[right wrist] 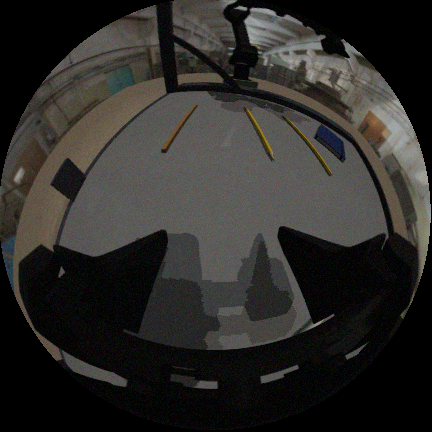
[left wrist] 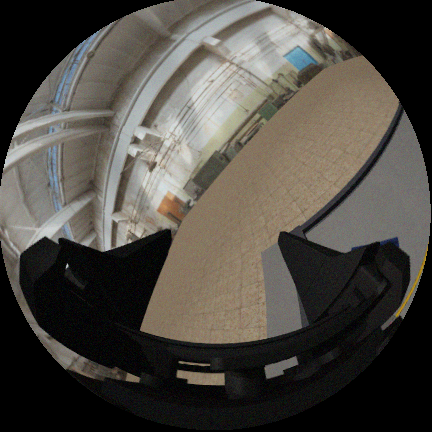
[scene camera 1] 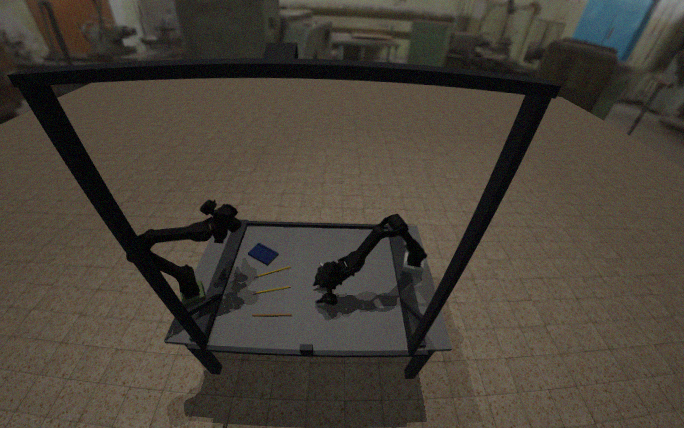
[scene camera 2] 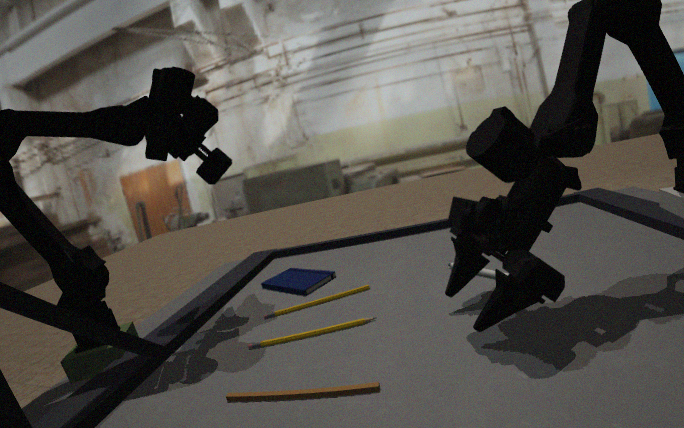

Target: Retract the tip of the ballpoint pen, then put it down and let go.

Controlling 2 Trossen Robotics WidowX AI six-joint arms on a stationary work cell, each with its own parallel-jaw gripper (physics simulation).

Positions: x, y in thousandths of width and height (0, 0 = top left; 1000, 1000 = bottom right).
Note:
The left gripper (scene camera 2: 293, 347) is open, holding nothing. A blue notebook (scene camera 2: 436, 658) rests on the table. Further things: the right gripper (scene camera 2: 673, 728), a dark frame with posts (scene camera 1: 50, 195) and a green item (scene camera 2: 115, 856).
The left gripper also shows in the left wrist view (left wrist: 524, 547). The right gripper also shows in the right wrist view (right wrist: 517, 543). The dark frame with posts shows as well in the right wrist view (right wrist: 385, 89) and in scene camera 2 (scene camera 2: 43, 716).

